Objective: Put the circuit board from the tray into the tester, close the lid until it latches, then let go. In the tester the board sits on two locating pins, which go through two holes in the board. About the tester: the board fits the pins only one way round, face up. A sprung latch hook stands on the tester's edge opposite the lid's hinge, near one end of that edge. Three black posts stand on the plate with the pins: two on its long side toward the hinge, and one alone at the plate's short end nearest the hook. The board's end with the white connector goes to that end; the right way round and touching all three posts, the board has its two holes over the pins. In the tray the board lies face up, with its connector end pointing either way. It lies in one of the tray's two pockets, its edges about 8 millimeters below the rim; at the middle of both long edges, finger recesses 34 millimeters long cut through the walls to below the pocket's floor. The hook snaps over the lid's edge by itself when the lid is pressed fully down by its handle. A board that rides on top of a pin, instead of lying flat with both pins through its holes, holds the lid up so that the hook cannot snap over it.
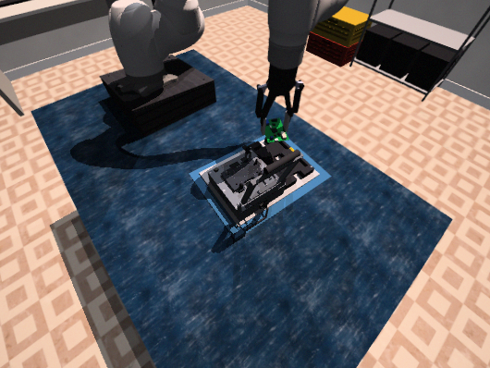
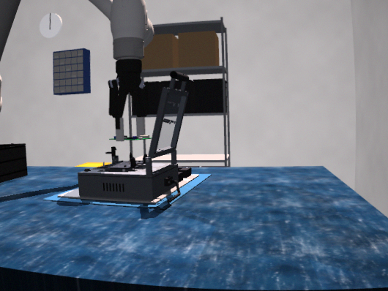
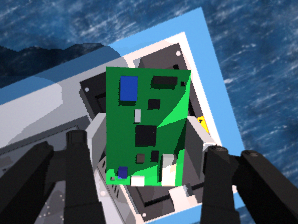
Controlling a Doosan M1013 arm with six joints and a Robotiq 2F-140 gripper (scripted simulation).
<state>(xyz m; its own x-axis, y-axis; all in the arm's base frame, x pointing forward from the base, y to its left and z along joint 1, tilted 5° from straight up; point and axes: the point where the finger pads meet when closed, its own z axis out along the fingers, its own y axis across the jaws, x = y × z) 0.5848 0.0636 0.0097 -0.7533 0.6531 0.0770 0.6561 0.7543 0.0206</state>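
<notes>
Right now my hand is 20 mm above the green circuit board. Also, from my hand: latch hook 40 mm behind, 110 mm to the right, 50 mm below; then tester lid 120 mm ahead, 220 mm to the right, 40 mm above; then tester plate 10 mm ahead, 180 mm to the right, 70 mm below.
</notes>
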